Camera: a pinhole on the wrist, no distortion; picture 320 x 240 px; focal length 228.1 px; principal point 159.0 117.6 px. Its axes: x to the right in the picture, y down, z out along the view. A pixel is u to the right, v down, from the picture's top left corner.
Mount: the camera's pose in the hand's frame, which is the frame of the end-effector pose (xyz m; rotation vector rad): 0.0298 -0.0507 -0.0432 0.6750 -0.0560 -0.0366
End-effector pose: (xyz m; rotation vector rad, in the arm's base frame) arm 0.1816 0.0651 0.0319 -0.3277 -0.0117 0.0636
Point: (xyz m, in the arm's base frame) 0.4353 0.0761 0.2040
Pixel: outside the picture
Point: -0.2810 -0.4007 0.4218
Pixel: outside the picture
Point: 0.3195 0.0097 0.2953
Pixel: 263 202
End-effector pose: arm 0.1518 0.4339 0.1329 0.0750 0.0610 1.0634
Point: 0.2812 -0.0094 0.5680
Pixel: 26 168
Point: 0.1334 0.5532 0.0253
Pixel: behind the camera
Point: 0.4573 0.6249 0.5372
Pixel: outside the picture
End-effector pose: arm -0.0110 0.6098 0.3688 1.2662 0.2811 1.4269
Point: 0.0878 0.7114 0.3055
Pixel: 288 27
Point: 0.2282 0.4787 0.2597
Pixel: 61 164
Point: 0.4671 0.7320 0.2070
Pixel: 222 65
